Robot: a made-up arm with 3 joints. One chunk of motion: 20 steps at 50 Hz.
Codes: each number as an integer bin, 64 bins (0 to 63) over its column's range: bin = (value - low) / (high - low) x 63, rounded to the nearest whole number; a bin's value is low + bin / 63 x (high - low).
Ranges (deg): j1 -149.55..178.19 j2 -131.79..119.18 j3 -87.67..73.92
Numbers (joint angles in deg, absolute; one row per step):
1: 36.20 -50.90 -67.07
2: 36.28 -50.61 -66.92
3: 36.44 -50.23 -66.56
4: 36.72 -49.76 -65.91
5: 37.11 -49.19 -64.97
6: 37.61 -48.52 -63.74
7: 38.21 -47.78 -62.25
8: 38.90 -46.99 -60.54
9: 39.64 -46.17 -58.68
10: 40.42 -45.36 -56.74
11: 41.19 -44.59 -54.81
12: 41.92 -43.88 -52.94
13: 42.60 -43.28 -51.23
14: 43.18 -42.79 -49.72
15: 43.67 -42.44 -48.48
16: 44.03 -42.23 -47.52
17: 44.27 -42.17 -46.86
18: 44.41 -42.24 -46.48
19: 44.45 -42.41 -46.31
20: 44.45 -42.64 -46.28
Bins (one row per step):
1: 36 20 8
2: 36 20 8
3: 36 20 8
4: 36 21 8
5: 36 21 9
6: 36 21 9
7: 36 21 10
8: 36 21 11
9: 36 21 11
10: 37 22 12
11: 37 22 13
12: 37 22 14
13: 37 22 14
14: 37 22 15
15: 37 22 15
16: 37 22 16
17: 37 22 16
18: 37 22 16
19: 37 22 16
20: 37 22 16

